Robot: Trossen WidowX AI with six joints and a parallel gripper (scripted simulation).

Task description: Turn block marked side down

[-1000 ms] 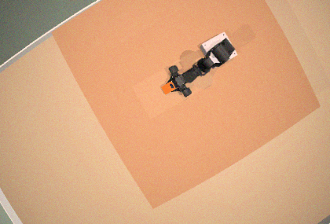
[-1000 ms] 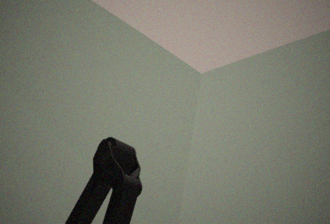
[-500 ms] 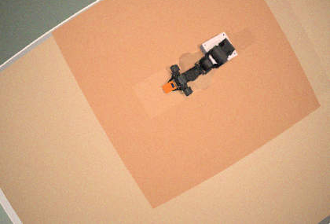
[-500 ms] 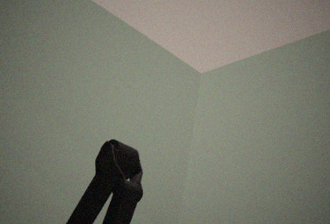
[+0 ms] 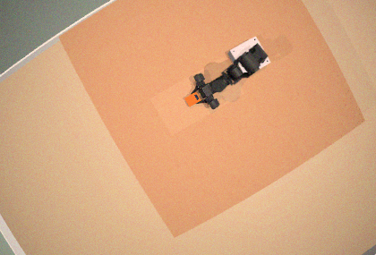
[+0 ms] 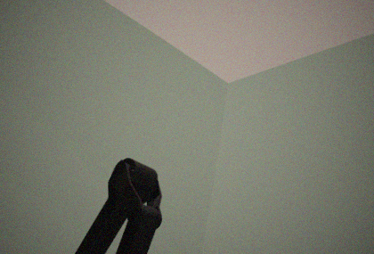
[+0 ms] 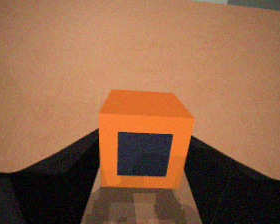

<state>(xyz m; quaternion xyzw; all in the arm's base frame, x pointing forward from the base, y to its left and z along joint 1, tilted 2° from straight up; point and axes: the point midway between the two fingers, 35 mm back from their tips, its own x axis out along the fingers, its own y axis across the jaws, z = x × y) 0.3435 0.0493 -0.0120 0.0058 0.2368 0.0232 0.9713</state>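
My gripper tip is 10 mm past the orange block and 10 mm above it.
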